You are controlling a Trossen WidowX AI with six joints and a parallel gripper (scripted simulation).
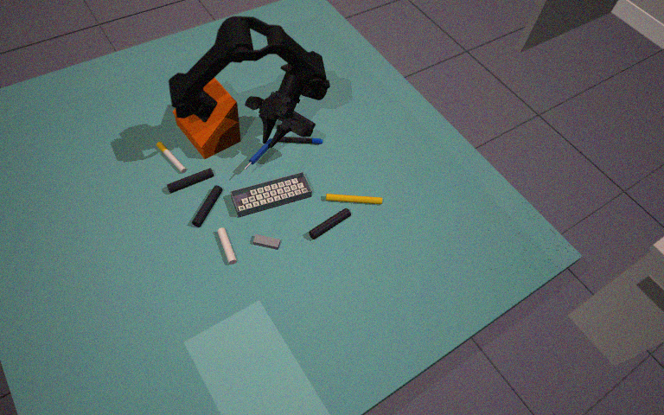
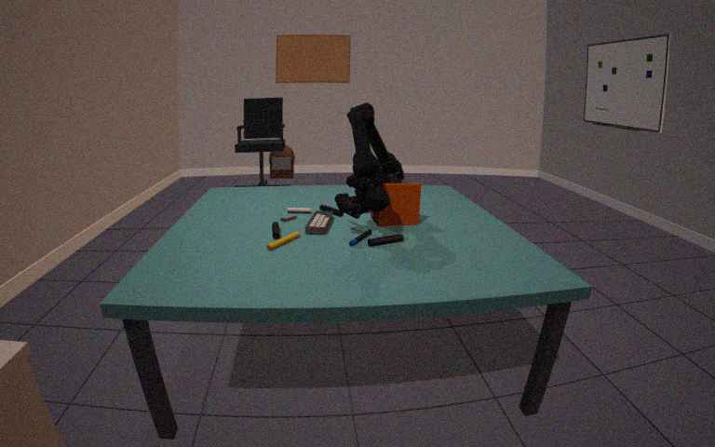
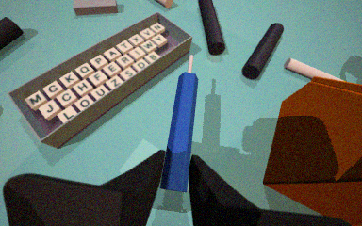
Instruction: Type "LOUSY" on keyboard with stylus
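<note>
Now: gripper tip 6 cm to the left of the stylus and 1 cm short of it. Also, from my gripper tip: grey block (21 cm ahead, 17 cm to the right, 5 cm below); then blue-tipped pen (12 cm to the left, 5 cm below, 3 cm ahead); then yellow cylinder (26 cm ahead, 8 cm to the left, 5 cm below).
</note>
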